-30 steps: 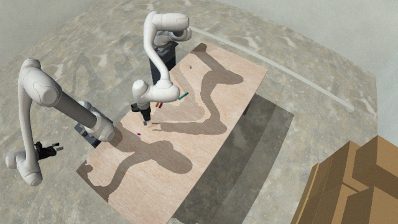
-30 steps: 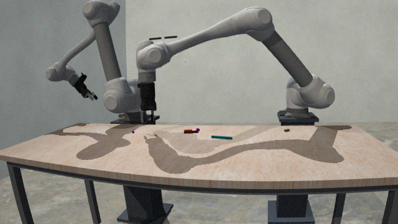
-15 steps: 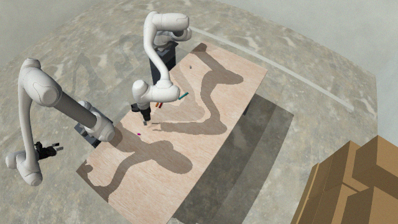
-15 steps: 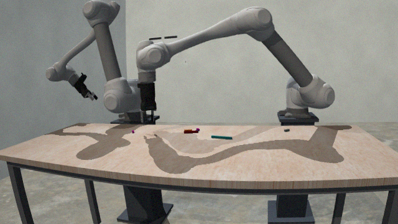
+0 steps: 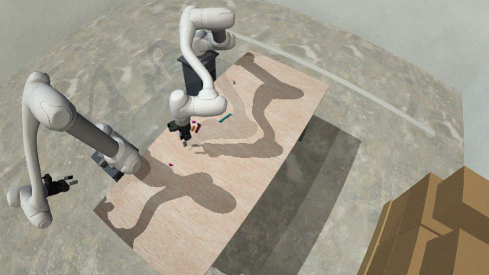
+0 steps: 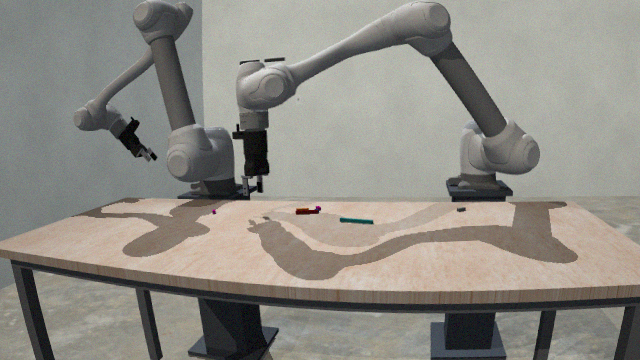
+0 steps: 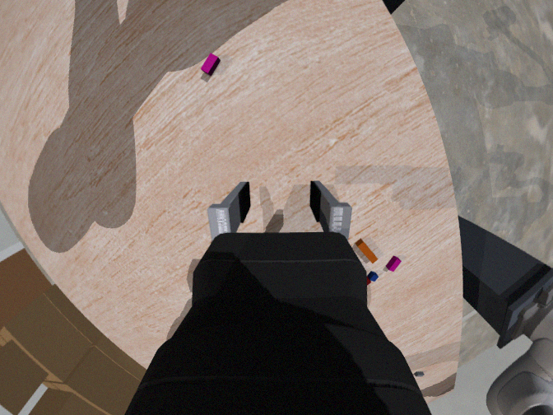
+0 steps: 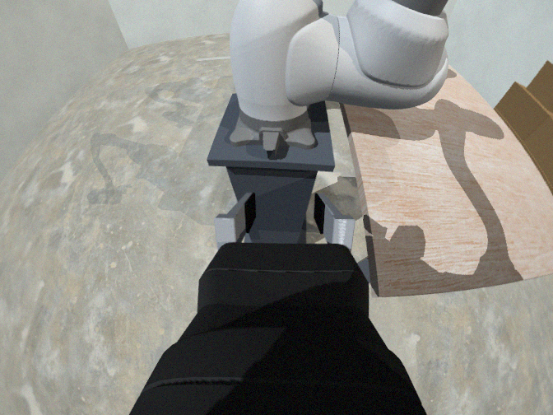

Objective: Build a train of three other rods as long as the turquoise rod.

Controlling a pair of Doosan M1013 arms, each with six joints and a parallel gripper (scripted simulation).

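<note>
The red rod is 1 cm behind my left hand, 17 cm to the left of it and 8 cm below it. Round my left hand: turquoise rod: 11 cm ahead, 32 cm to the left, 8 cm below; then orange rod: 4 cm behind, 15 cm to the left, 8 cm below; then blue rod: 2 cm behind, 20 cm to the left, 8 cm below.
</note>
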